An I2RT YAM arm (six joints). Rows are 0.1 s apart.
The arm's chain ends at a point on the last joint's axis. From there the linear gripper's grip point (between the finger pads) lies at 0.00 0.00 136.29 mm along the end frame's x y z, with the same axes.
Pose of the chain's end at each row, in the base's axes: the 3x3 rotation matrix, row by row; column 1 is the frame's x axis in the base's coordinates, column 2 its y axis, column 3 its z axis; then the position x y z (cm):
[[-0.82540 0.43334 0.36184], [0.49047 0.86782 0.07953], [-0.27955 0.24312 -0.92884]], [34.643 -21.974 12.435]
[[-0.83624 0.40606 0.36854], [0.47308 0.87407 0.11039], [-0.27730 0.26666 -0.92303]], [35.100 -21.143 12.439]
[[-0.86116 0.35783 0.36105], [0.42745 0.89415 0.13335], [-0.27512 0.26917 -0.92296]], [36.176 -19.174 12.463]
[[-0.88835 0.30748 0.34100], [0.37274 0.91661 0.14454], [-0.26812 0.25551 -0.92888]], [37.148 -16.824 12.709]
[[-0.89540 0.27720 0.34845], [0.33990 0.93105 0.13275], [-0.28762 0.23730 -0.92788]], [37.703 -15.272 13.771]
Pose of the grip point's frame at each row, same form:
[[-0.82540 0.43334 0.36184], [0.49047 0.86782 0.07953], [-0.27955 0.24312 -0.92884]], [39.575 -20.890 -0.224]
[[-0.83624 0.40606 0.36854], [0.47308 0.87407 0.11039], [-0.27730 0.26666 -0.92303]], [40.123 -19.638 -0.141]
[[-0.86116 0.35783 0.36105], [0.42745 0.89415 0.13335], [-0.27512 0.26917 -0.92296]], [41.097 -17.357 -0.116]
[[-0.88835 0.30748 0.34100], [0.37274 0.91661 0.14454], [-0.26812 0.25551 -0.92888]], [41.795 -14.854 0.049]
[[-0.89540 0.27720 0.34845], [0.33990 0.93105 0.13275], [-0.28762 0.23730 -0.92788]], [42.452 -13.463 1.125]

